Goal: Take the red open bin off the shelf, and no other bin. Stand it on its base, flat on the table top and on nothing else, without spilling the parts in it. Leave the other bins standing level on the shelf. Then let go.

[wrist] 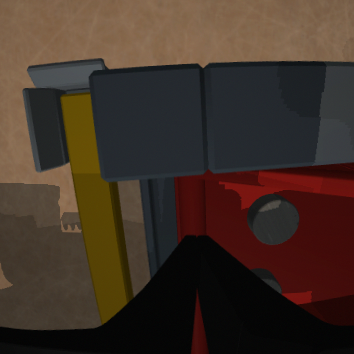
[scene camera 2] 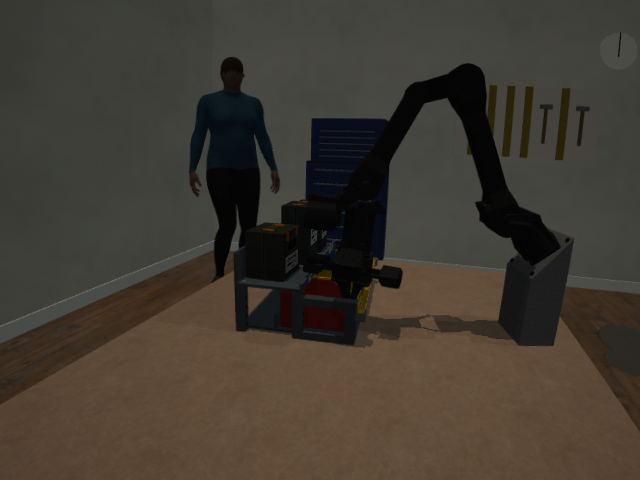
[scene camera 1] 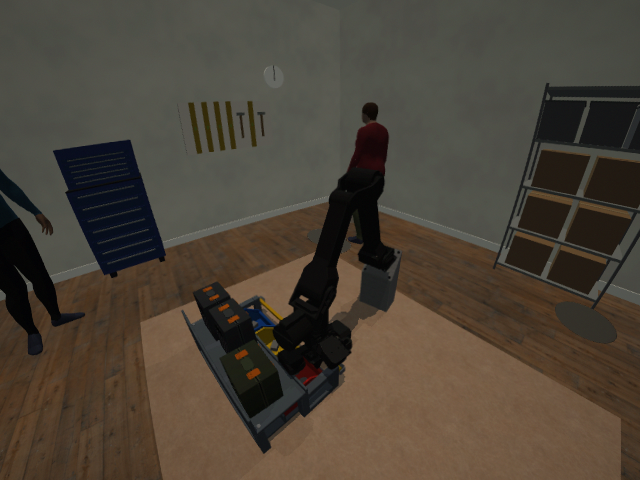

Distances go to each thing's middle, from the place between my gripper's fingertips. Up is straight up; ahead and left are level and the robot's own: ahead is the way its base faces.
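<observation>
The red open bin [wrist: 306, 265] is 7 cm ahead of my hand, and going by their middles it's the nearest to my hand of the things named here. Counted from my hand as well, there's the yellow bar [wrist: 98, 205], 13 cm to the right of it, 2 cm ahead of it and 2 cm above it. And the green case [scene camera 1: 254, 378] is 16 cm ahead of my hand, 11 cm above it and 3 cm to the left of it.
</observation>
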